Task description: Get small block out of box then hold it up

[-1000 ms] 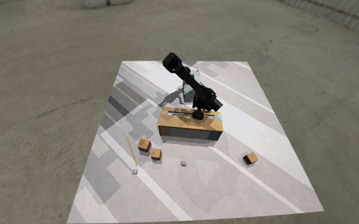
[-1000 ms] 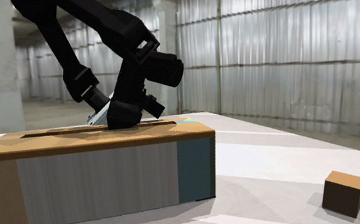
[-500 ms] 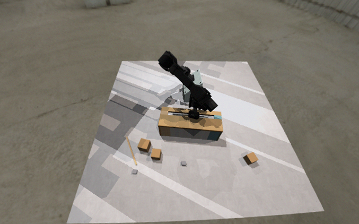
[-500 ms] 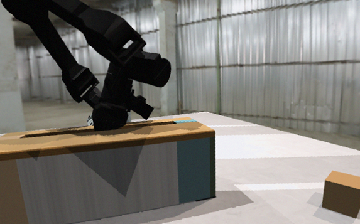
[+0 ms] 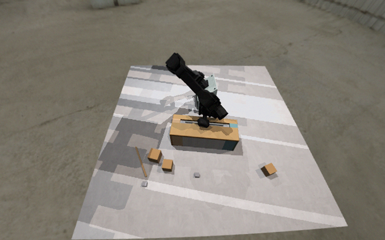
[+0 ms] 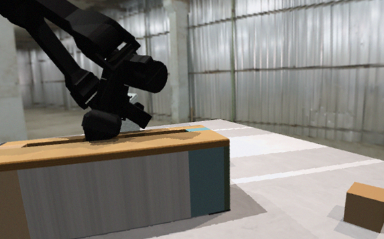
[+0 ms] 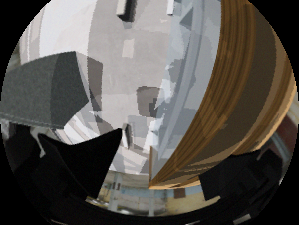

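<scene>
The long box is 4 cm ahead of my gripper tip, 3 cm to the left of it and 2 cm below it. Round my gripper tip: thin stick (34 cm to the right, 23 cm ahead, 8 cm below).
</scene>
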